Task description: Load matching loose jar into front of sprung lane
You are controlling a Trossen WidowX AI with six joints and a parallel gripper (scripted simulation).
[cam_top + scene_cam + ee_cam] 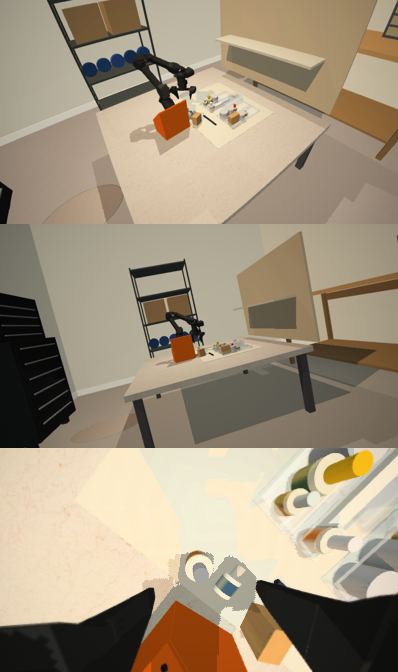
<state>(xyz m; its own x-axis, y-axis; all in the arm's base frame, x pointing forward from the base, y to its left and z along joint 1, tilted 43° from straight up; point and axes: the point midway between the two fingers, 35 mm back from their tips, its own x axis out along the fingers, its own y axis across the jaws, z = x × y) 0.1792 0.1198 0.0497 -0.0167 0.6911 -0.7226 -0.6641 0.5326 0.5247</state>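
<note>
The black stick lies 210 mm to the right of my gripper tip, 110 mm below it and 60 mm ahead of it. The rest, counted from my gripper tip: tan box (170 mm to the right, 80 mm below, 20 mm behind).
</note>
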